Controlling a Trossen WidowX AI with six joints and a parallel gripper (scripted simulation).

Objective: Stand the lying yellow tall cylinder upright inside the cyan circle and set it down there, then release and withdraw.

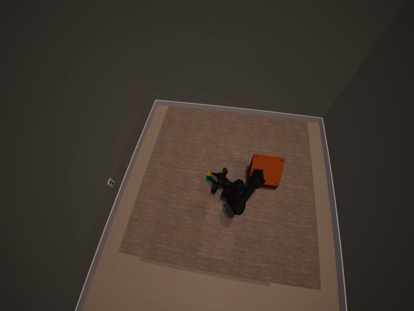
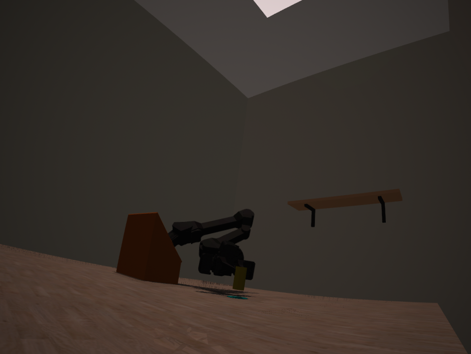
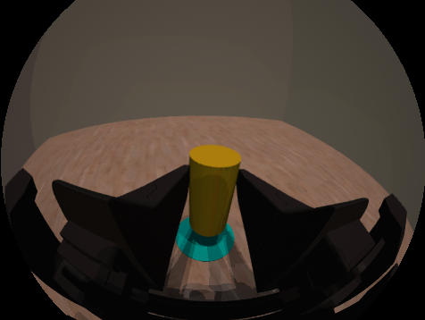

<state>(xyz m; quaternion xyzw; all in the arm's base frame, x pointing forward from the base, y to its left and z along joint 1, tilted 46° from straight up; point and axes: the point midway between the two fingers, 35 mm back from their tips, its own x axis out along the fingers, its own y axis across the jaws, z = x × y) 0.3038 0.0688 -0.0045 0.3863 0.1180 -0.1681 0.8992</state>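
The yellow tall cylinder is 2 cm below my gripper tip. The rest, counted from my gripper tip: cyan circle (8 cm below).
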